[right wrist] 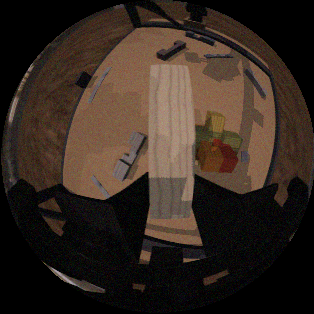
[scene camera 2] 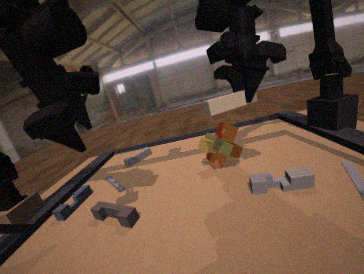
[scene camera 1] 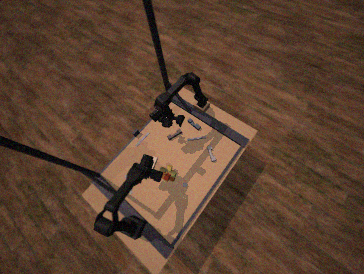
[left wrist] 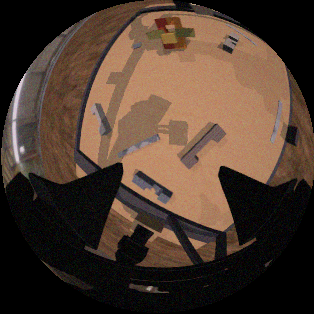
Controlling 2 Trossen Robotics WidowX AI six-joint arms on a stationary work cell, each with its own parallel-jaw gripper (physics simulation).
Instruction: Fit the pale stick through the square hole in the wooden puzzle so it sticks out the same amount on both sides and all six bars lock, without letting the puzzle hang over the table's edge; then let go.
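Where they show: left gripper, fingertip midpoint: [scene camera 2: 87, 138] [scene camera 1: 175, 126] [left wrist: 173, 169]; right gripper, fingertip midpoint: [right wrist: 168, 176] [scene camera 2: 243, 103] [scene camera 1: 150, 171]; left arm's base at its link origin: [right wrist: 195, 19] [scene camera 2: 11, 203] [scene camera 1: 201, 103] [left wrist: 143, 231]; right arm's base at its link origin: [scene camera 2: 331, 97] [scene camera 1: 132, 227].
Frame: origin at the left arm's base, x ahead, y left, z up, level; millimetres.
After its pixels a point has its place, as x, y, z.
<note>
The coloured wooden puzzle [scene camera 1: 168, 173] [scene camera 2: 226, 146] [left wrist: 169, 38] [right wrist: 210, 157] of yellow, green, orange and red bars stands tilted on the table, inside its edges. My right gripper [scene camera 2: 250, 98] @[679, 87, 107] [right wrist: 168, 176] @[679, 87, 107] is shut on the pale stick [scene camera 2: 227, 103] @[636, 56, 120] [right wrist: 171, 120] @[638, 73, 135]. In scene camera 2 the stick is roughly level, above the puzzle and apart from it. In the right wrist view the stick shows left of the puzzle and covers a little of its left side. The square hole cannot be made out clearly. My left gripper [scene camera 2: 85, 139] @[334, 13, 125] [left wrist: 173, 169] @[334, 13, 125] is open and empty, high above the table, away from the puzzle.
A light grey notched bar [scene camera 2: 300, 180] @[740, -23, -44] [left wrist: 230, 43] @[669, -1, -34] [right wrist: 131, 155] @[705, 4, -50] lies near the puzzle. A brown notched bar [scene camera 2: 115, 213] @[346, -21, -48] [left wrist: 200, 147] @[336, -15, -35] and a blue-grey one [scene camera 2: 74, 203] @[179, 39, -50] [left wrist: 152, 187] @[171, 44, -49] lie farther off, with several slim bars. Dark rails edge the table.
</note>
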